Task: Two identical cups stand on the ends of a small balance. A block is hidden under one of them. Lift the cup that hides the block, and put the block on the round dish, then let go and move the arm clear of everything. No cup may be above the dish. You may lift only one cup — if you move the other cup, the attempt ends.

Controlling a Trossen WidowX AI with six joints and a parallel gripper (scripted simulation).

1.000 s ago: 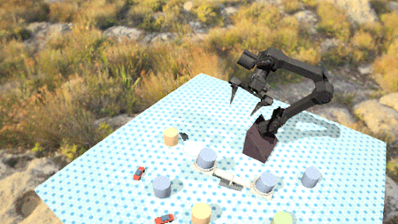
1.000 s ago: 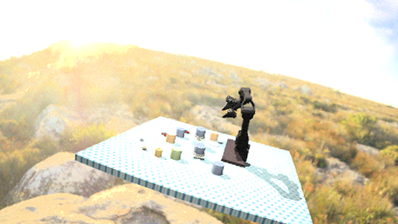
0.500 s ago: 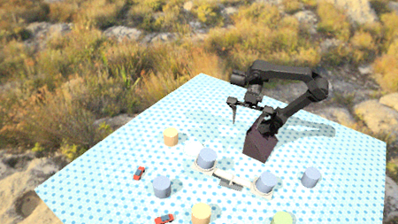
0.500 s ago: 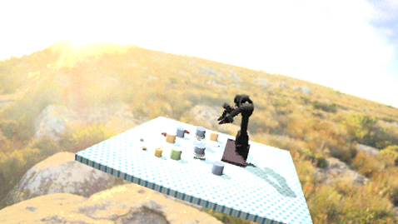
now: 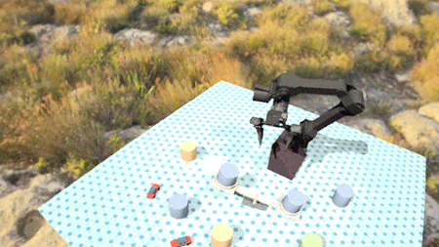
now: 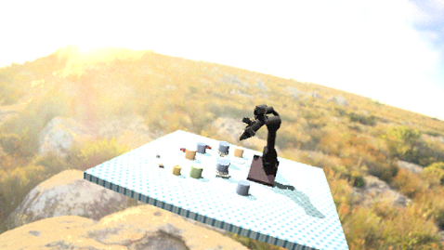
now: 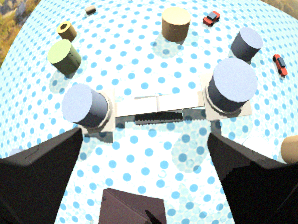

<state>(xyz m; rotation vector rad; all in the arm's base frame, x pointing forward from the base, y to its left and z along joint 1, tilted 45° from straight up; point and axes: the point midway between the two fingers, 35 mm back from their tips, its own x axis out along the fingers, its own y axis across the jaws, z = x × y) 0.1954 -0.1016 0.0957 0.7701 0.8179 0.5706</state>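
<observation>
The green block is 40 mm ahead of my gripper tip, 130 mm to the left of it and 180 mm below it. Round my gripper tip: grey cup (110 mm ahead, 130 mm to the right, 110 mm below); pale round dish (10 mm ahead, 240 mm to the right, 210 mm below); balance beam (80 mm ahead, 10 mm to the left, 180 mm below).
</observation>
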